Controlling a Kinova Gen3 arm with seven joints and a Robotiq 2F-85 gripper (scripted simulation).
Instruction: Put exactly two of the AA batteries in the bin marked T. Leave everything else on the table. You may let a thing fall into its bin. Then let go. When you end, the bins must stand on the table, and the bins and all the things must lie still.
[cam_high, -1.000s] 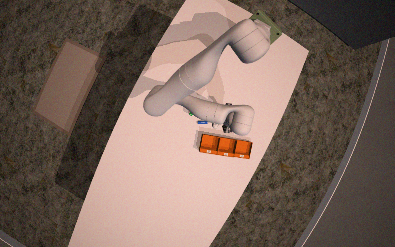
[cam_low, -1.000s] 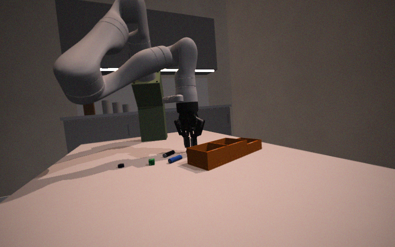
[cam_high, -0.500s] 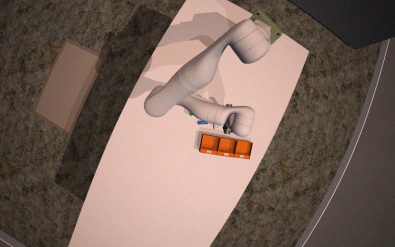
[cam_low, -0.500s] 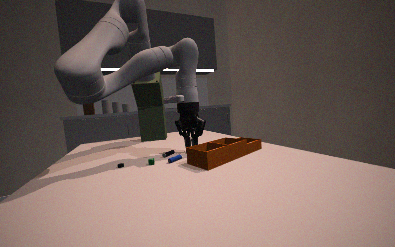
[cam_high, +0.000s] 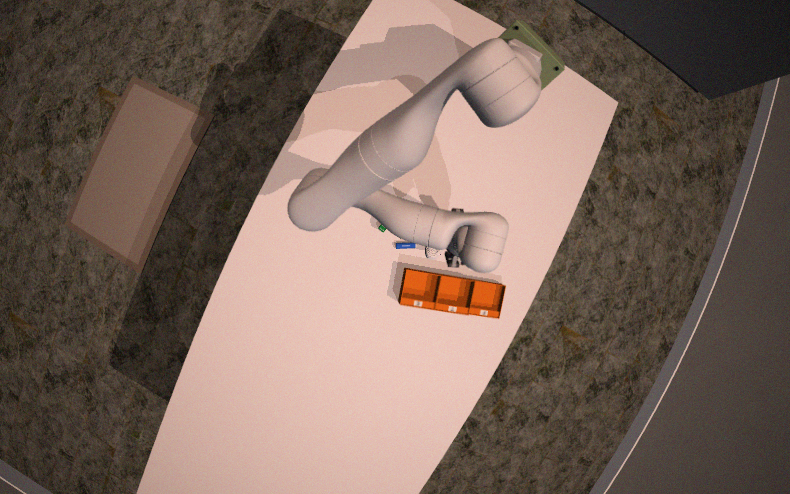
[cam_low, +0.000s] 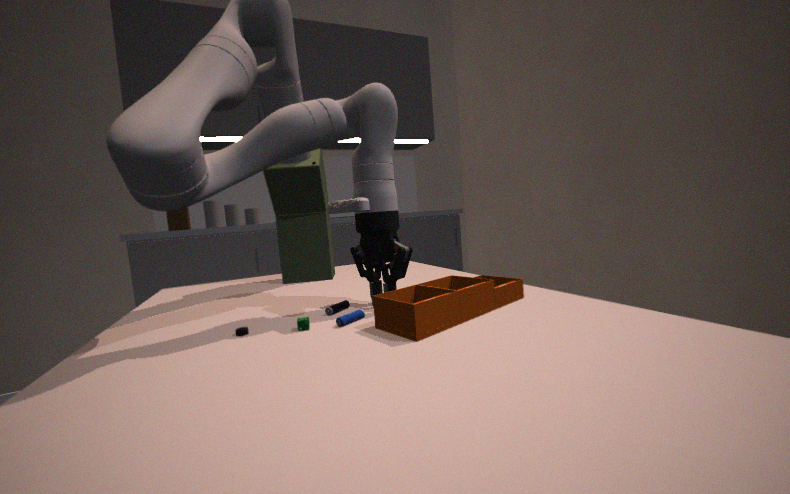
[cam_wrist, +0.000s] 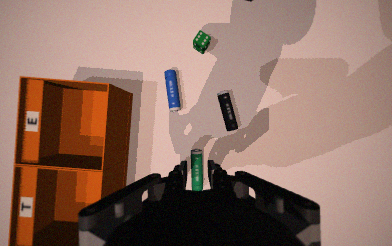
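Right now the orange three-compartment bin is 120 mm ahead of my hand and 70 mm to the left of it. The rest, counted from my hand: green AA battery (10 mm below); black AA battery (80 mm to the right, 10 mm below, 10 mm behind); dark bolt (50 mm to the left, 30 mm ahead, 20 mm below).
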